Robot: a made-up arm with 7 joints. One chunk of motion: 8 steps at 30 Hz.
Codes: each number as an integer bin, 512 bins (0 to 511) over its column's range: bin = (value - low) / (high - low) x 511, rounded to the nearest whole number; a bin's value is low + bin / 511 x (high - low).
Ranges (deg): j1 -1..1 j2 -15..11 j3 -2..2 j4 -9..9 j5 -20..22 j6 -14..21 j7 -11..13
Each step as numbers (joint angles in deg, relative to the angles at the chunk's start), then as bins.
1 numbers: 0.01 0.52 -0.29 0.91 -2.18 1.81 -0.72
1 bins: 258 305 218 281 217 231 219
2 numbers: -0.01 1.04 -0.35 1.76 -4.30 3.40 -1.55
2 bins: 253 315 211 305 191 254 201
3 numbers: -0.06 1.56 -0.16 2.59 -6.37 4.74 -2.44
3 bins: 240 325 235 329 166 274 182
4 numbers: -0.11 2.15 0.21 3.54 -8.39 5.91 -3.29
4 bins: 227 337 282 356 141 291 164
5 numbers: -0.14 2.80 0.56 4.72 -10.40 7.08 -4.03
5 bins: 220 350 327 389 117 308 148
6 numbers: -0.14 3.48 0.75 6.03 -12.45 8.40 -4.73
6 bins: 220 363 351 427 92 327 133
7 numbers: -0.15 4.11 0.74 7.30 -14.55 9.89 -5.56
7 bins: 217 376 350 463 66 349 116
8 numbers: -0.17 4.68 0.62 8.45 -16.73 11.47 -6.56
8 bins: 212 387 335 495 40 372 95
